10 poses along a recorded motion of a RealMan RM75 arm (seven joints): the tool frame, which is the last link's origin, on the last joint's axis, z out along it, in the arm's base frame.
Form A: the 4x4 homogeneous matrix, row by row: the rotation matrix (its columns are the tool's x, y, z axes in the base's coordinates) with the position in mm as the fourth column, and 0 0 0 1 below. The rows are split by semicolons.
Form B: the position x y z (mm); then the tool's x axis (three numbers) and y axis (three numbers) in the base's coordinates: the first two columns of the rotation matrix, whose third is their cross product. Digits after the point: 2 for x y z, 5 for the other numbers. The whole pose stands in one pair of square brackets.
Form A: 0.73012 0.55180 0.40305 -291.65; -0.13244 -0.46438 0.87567 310.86; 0.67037 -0.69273 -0.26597 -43.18; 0 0 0 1
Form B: [-291.65 310.86 -43.18 0.73012 -0.13244 0.67037 0.55180 -0.46438 -0.69273]
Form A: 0.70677 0.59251 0.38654 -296.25; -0.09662 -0.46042 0.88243 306.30; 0.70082 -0.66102 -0.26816 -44.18; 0 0 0 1
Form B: [-296.25 306.30 -44.18 0.70677 -0.09662 0.70082 0.59251 -0.46042 -0.66102]
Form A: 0.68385 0.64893 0.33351 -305.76; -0.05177 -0.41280 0.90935 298.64; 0.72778 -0.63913 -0.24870 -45.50; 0 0 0 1
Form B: [-305.76 298.64 -45.50 0.68385 -0.05177 0.72778 0.64893 -0.41280 -0.63913]
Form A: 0.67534 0.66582 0.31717 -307.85; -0.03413 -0.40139 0.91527 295.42; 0.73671 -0.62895 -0.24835 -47.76; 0 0 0 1
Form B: [-307.85 295.42 -47.76 0.67534 -0.03413 0.73671 0.66582 -0.40139 -0.62895]
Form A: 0.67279 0.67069 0.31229 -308.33; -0.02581 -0.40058 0.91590 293.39; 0.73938 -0.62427 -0.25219 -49.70; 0 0 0 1
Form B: [-308.33 293.39 -49.70 0.67279 -0.02581 0.73938 0.67069 -0.40058 -0.62427]
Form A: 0.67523 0.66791 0.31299 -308.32; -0.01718 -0.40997 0.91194 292.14; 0.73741 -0.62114 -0.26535 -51.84; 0 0 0 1
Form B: [-308.32 292.14 -51.84 0.67523 -0.01718 0.73741 0.66791 -0.40997 -0.62114]
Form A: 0.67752 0.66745 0.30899 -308.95; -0.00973 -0.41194 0.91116 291.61; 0.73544 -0.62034 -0.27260 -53.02; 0 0 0 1
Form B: [-308.95 291.61 -53.02 0.67752 -0.00973 0.73544 0.66745 -0.41194 -0.62034]
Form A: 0.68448 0.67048 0.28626 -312.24; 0.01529 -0.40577 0.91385 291.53; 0.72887 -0.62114 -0.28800 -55.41; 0 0 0 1
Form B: [-312.24 291.53 -55.41 0.68448 0.01529 0.72887 0.67048 -0.40577 -0.62114]
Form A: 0.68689 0.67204 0.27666 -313.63; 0.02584 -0.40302 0.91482 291.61; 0.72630 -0.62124 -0.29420 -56.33; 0 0 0 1
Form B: [-313.63 291.61 -56.33 0.68689 0.02584 0.72630 0.67204 -0.40302 -0.62124]
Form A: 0.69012 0.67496 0.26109 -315.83; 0.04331 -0.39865 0.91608 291.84; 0.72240 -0.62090 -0.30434 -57.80; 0 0 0 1
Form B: [-315.83 291.84 -57.80 0.69012 0.04331 0.72240 0.67496 -0.39865 -0.62090]
